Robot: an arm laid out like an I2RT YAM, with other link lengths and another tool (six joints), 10 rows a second.
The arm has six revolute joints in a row. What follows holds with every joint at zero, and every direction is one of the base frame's.
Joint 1 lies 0.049 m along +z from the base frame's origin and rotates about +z.
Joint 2 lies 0.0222 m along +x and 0.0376 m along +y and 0.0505 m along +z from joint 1 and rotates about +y.
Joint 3 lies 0.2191 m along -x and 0.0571 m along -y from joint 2 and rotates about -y.
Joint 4 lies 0.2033 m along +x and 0.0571 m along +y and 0.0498 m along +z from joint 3 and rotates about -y.
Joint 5 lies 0.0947 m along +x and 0.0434 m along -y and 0.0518 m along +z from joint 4 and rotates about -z.
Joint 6 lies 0.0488 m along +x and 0.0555 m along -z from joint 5 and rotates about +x.
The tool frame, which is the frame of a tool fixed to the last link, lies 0.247 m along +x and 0.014 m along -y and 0.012 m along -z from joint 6; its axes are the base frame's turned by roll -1.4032, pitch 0.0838 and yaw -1.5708 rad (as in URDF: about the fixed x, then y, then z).
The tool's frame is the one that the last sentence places.
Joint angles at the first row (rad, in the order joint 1, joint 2, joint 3, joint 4, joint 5, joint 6):
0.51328, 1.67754, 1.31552, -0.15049, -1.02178, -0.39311
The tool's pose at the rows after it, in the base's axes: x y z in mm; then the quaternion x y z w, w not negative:
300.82 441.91 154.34 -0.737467 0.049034 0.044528 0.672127
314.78 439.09 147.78 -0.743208 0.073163 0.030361 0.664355
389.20 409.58 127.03 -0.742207 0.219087 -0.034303 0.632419
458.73 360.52 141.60 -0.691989 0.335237 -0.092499 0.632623
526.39 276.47 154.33 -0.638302 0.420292 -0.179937 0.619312
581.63 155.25 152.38 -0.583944 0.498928 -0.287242 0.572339
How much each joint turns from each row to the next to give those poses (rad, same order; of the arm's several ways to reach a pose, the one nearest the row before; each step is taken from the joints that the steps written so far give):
0.00000, -0.00002, -0.00002, 0.00077, 0.00077, -0.00075
0.00000, 0.00001, 0.00003, -0.00002, 0.05340, 0.02555
-0.01945, -0.00227, 0.00077, 0.02060, 0.25254, 0.19379
-0.07210, -0.01602, -0.00001, 0.06219, 0.14878, 0.18158
-0.11407, -0.02062, -0.00002, 0.02708, 0.14189, 0.06675
-0.14228, -0.00265, 0.00118, 0.00267, 0.16519, 0.00039

